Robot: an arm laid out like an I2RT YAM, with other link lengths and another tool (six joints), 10 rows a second.
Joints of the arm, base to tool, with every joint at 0 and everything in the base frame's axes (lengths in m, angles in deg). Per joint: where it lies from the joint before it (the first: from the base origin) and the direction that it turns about. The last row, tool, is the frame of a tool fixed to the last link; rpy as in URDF.
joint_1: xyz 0.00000 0.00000 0.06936 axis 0 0 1
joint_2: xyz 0.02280 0.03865 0.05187 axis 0 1 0
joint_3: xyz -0.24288 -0.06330 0.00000 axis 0 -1 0
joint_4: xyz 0.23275 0.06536 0.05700 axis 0 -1 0
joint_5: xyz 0.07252 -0.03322 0.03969 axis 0 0 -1
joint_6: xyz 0.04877 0.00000 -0.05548 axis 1 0 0
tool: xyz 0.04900 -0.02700 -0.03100 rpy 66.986 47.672 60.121
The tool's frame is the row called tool.
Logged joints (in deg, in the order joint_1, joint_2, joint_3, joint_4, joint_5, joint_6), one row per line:
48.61 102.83 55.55 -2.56 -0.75 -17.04
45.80 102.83 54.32 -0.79 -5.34 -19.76
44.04 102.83 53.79 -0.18 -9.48 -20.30
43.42 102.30 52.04 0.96 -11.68 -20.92
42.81 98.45 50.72 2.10 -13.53 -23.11
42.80 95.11 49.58 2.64 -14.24 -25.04
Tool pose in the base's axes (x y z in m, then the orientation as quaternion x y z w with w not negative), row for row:
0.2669 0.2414 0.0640 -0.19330 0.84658 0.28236 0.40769
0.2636 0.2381 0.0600 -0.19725 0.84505 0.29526 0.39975
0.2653 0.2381 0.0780 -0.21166 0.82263 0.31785 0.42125
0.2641 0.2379 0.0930 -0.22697 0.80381 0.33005 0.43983
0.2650 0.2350 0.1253 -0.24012 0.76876 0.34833 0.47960
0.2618 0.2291 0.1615 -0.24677 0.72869 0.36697 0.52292
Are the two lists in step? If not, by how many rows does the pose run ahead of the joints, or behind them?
The pose runs 2 rows ahead of the joints: the pose in row i belongs to the joints in row i + 2.
